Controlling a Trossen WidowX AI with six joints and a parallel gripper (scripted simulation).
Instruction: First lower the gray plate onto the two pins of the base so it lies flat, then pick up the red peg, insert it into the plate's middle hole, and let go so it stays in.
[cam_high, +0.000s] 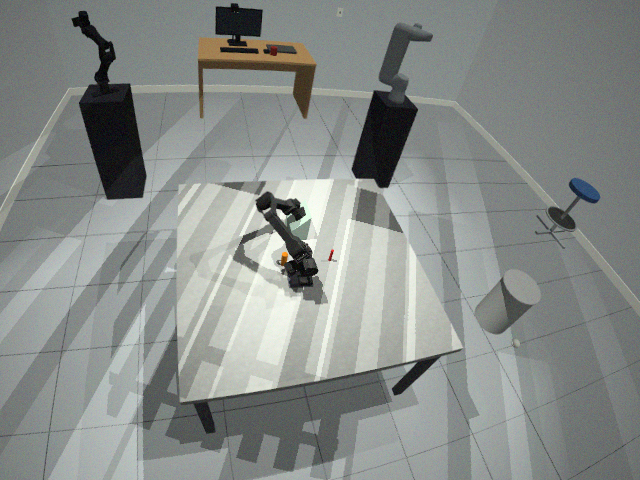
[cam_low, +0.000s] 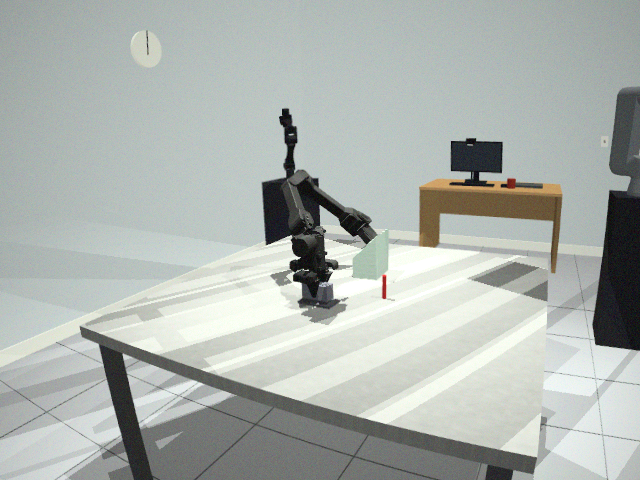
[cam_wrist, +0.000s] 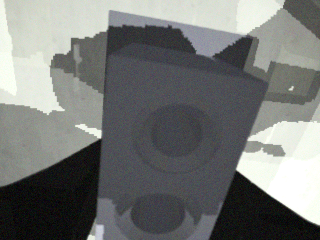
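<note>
Right now my gripper tip is 2 cm above the pin base. Round my gripper tip: gray plate (3 cm above); red peg (12 cm behind, 19 cm to the left, 2 cm above); orange cylinder (12 cm behind, 6 cm to the right, 2 cm above).
</note>
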